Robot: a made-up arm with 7 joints. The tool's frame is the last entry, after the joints.
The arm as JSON. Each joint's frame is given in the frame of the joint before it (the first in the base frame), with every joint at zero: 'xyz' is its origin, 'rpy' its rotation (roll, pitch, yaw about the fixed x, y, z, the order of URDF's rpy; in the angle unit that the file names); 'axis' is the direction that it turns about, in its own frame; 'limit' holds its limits. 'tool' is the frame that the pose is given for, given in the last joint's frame.
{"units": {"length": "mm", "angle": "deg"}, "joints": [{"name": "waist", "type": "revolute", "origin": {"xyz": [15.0, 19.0, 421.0], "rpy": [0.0, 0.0, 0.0]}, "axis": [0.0, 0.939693, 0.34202], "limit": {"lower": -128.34, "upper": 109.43}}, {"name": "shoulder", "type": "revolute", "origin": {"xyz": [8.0, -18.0, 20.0], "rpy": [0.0, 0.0, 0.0]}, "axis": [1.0, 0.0, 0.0], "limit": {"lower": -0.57, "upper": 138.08}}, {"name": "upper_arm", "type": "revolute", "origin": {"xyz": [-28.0, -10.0, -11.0], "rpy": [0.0, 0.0, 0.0]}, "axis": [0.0, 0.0, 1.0], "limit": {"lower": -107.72, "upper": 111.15}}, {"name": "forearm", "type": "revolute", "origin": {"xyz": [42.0, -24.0, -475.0], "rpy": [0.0, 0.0, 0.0]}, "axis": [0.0, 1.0, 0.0], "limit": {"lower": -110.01, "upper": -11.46}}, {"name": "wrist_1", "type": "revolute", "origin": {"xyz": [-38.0, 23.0, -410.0], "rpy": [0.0, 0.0, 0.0]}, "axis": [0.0, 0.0, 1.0], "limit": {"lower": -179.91, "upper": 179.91}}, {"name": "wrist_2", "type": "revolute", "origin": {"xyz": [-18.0, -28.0, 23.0], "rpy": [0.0, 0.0, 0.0]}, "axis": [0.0, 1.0, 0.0], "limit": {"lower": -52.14, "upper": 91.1}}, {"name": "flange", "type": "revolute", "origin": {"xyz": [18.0, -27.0, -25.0], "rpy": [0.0, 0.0, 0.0]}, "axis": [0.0, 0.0, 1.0], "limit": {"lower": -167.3, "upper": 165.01}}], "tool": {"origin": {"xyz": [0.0, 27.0, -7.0], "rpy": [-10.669, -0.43, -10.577]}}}
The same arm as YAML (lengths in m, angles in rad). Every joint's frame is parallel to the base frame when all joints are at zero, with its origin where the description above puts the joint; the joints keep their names.
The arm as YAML. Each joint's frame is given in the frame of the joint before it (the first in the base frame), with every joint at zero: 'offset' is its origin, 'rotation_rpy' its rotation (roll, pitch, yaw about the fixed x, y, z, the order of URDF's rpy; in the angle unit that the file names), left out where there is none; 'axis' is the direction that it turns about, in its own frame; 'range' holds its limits. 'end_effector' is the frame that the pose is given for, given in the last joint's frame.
length_unit: m
angle_unit: rad
chain:
  - id: waist
    offset: [0.015, 0.019, 0.421]
    axis: [0.0, 0.9397, 0.342]
    range: [-2.24, 1.9099]
  - id: shoulder
    offset: [0.008, -0.018, 0.02]
    axis: [1.0, 0.0, 0.0]
    range: [-0.0099, 2.41]
  - id: upper_arm
    offset: [-0.028, -0.01, -0.011]
    axis: [0.0, 0.0, 1.0]
    range: [-1.8801, 1.9399]
  - id: forearm
    offset: [0.042, -0.024, -0.475]
    axis: [0.0, 1.0, 0.0]
    range: [-1.92, -0.2]
  - id: wrist_1
    offset: [-0.038, 0.023, -0.41]
    axis: [0.0, 0.0, 1.0]
    range: [-3.14, 3.14]
  - id: wrist_2
    offset: [-0.018, -0.028, 0.023]
    axis: [0.0, 1.0, 0.0]
    range: [-0.91, 1.59]
  - id: flange
    offset: [0.018, -0.027, -0.025]
    axis: [0.0, 0.0, 1.0]
    range: [-2.9199, 2.88]
end_effector:
  offset: [0.0, 0.027, -0.007]
  rotation_rpy: [-0.1862, -0.0075, -0.1846]

